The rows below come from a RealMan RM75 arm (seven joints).
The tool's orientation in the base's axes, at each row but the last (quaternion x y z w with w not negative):
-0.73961, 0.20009, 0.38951, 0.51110
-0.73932, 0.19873, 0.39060, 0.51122
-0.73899, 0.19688, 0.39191, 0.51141
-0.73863, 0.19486, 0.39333, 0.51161
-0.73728, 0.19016, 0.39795, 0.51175
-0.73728, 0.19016, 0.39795, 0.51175
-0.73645, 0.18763, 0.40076, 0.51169
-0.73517, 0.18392, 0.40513, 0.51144
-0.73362, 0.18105, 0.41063, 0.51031
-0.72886, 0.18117, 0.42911, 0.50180
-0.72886, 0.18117, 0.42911, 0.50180
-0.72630, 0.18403, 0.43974, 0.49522
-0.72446, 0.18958, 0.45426, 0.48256
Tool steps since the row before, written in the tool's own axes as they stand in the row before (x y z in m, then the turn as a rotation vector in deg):
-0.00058, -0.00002, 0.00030, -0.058, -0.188, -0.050
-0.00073, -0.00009, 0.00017, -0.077, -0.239, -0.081
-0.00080, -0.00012, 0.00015, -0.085, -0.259, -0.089
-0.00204, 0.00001, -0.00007, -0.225, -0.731, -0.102
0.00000, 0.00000, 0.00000, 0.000, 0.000, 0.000
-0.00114, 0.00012, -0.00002, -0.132, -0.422, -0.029
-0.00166, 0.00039, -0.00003, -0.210, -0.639, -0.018
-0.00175, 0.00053, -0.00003, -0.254, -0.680, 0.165
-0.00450, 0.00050, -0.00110, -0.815, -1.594, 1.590
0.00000, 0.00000, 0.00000, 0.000, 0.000, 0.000
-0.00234, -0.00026, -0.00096, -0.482, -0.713, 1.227
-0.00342, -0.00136, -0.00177, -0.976, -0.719, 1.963
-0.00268, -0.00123, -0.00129, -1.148, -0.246, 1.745
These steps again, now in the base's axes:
-0.00046, 0.00022, 0.00041, 0.113, 0.023, 0.167
-0.00045, 0.00011, 0.00059, 0.149, 0.013, 0.218
-0.00047, 0.00010, 0.00067, 0.161, 0.013, 0.237
-0.00123, -0.00030, 0.00160, 0.405, 0.174, 0.633
0.00000, 0.00000, 0.00000, 0.000, 0.000, 0.000
-0.00077, -0.00021, 0.00082, 0.221, 0.127, 0.362
-0.00127, -0.00041, 0.00107, 0.318, 0.215, 0.553
-0.00141, -0.00050, 0.00106, 0.245, 0.390, 0.585
-0.00257, -0.00188, 0.00340, -0.059, 1.961, 1.372
0.00000, 0.00000, 0.00000, 0.000, 0.000, 0.000
-0.00072, -0.00113, 0.00216, -0.322, 1.315, 0.643
-0.00010, -0.00153, 0.00378, -0.923, 1.883, 0.961
0.00011, -0.00099, 0.00306, -1.246, 1.446, 0.883

